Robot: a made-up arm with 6 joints. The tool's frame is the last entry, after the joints.
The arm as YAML. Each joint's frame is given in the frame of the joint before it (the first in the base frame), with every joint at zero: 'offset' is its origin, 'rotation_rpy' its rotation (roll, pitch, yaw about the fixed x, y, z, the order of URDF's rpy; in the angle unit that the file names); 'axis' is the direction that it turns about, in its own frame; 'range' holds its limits. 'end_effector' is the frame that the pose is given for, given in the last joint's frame.
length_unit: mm
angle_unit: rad
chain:
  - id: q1
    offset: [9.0, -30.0, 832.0]
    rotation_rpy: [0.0, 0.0, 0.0]
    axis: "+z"
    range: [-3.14, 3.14]
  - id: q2
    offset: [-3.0, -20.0, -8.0]
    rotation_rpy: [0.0, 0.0, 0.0]
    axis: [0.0, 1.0, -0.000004]
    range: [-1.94, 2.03]
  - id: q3
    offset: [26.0, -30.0, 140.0]
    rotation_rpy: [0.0, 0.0, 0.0]
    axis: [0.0, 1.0, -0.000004]
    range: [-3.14, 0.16]
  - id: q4
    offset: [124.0, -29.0, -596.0]
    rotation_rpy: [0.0, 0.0, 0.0]
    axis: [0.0, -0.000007, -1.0]
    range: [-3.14, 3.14]
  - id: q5
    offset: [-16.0, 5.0, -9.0]
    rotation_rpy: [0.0, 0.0, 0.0]
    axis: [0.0, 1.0, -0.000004]
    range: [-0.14, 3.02]
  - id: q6
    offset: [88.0, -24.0, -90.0]
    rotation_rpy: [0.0, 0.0, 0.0]
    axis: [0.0, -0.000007, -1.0]
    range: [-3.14, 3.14]
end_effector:
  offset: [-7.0, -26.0, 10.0]
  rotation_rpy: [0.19, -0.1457, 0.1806]
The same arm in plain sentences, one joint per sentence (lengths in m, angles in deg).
The arm has six revolute joints in a row. What follows holds with every joint at zero, and every direction is one of the base frame's.
Joint 1 is mounted 0.0090 m along +x and 0.0300 m along -y and 0.8320 m along +z from the base frame's origin and turns about +z, from -179.91 to 179.91 deg.
Joint 2 is mounted 0.0030 m along -x and 0.0200 m along -y and 0.0080 m along -z from joint 1 and turns about +y, from -111.15 to 116.31 deg.
Joint 3 is mounted 0.0260 m along +x and 0.0300 m along -y and 0.1400 m along +z from joint 2 and turns about +y, from -179.91 to 9.17 deg.
Joint 4 is mounted 0.1240 m along +x and 0.0290 m along -y and 0.5960 m along -z from joint 3 and turns about -z, from -179.91 to 179.91 deg.
Joint 5 is mounted 0.0160 m along -x and 0.0050 m along +y and 0.0090 m along -z from joint 4 and turns about +y, from -8.02 to 173.03 deg.
Joint 6 is mounted 0.0880 m along +x and 0.0240 m along -y and 0.0900 m along -z from joint 5 and turns about -z, from -179.91 to 179.91 deg.
The tool frame, which is the frame that the pose is given for, is mounted 0.0070 m along -x and 0.0260 m along -y and 0.0100 m along +z from joint 6; its axes are the base frame's turned by roll 10.89, pitch -8.35 and yaw 10.35 deg (as in URDF: about the fixed x, then y, then z).

